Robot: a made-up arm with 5 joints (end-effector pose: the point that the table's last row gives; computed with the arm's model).
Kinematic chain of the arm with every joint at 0, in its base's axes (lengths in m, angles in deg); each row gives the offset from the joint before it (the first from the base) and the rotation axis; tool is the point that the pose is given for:
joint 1: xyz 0 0 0.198 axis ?
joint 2: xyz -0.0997 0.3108 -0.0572 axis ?
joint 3: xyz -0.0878 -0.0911 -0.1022 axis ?
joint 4: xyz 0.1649 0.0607 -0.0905 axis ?
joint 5: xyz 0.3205 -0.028 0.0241 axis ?
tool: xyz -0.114 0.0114 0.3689
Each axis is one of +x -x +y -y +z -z.
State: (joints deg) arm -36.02 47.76 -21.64 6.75 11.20
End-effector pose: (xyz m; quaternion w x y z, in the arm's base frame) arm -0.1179 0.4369 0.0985 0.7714 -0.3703 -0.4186 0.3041
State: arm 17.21 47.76 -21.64 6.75 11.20
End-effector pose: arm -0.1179 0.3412 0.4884 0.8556 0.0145 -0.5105 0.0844
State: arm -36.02 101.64 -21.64 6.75 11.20
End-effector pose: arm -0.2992 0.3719 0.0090 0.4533 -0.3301 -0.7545 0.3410
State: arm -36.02 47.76 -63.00 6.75 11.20
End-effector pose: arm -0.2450 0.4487 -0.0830 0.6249 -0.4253 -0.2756 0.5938
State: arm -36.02 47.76 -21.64 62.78 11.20
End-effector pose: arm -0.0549 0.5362 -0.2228 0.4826 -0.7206 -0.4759 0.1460
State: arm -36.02 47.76 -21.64 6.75 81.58
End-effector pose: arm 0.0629 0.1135 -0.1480 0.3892 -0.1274 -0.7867 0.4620
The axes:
joint 1: +x
joint 2: -y
joint 3: -z
joint 4: -x
joint 5: -y

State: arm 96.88 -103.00 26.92 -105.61 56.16
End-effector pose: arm -0.3352 -0.0247 0.3055 0.4055 0.4600 0.6313 -0.4748
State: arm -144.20 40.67 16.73 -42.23 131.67
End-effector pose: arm 0.3774 -0.4348 0.1496 0.1485 0.0381 -0.6165 0.7723
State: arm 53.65 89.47 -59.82 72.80 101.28
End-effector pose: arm 0.1250 0.1680 0.4433 0.1090 0.5822 0.7992 -0.1025
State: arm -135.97 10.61 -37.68 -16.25 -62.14
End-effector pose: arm 0.4107 -0.3804 -0.3477 0.2329 -0.7946 0.4802 -0.2895
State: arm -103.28 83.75 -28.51 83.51 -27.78
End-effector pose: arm 0.0499 -0.0980 -0.6927 0.0553 0.7599 0.6378 -0.1126
